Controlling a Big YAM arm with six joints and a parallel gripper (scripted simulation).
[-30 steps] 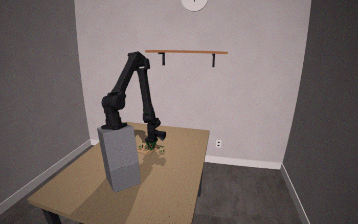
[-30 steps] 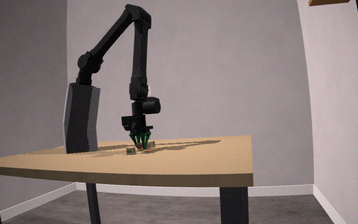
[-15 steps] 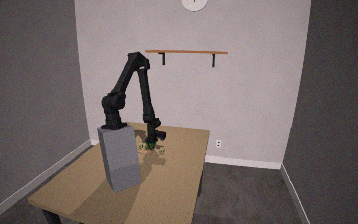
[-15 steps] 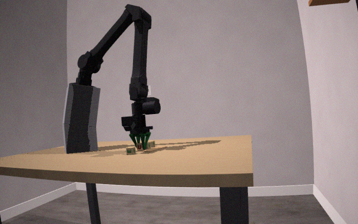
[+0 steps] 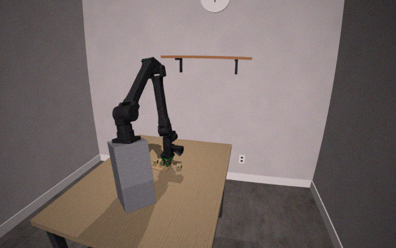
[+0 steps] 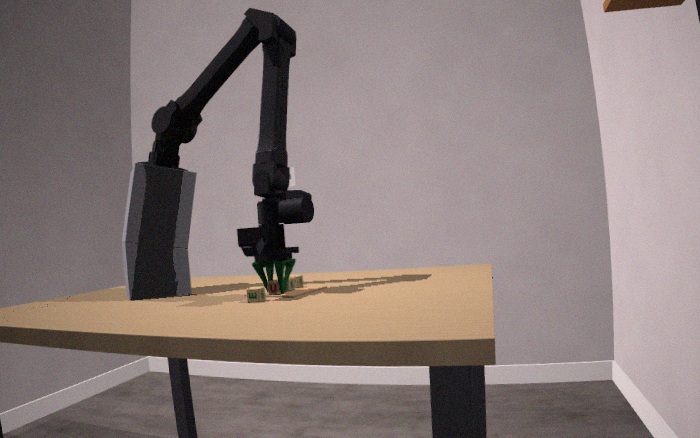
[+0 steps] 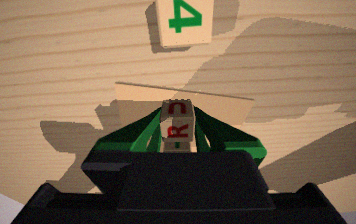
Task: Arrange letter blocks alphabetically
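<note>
My hand is 5 cm to the right of the green-lettered block. Also, from my hand: dark block (9 cm to the left, 1 cm behind); then pale mat (5 cm to the left, 1 cm below, 1 cm behind).
</note>
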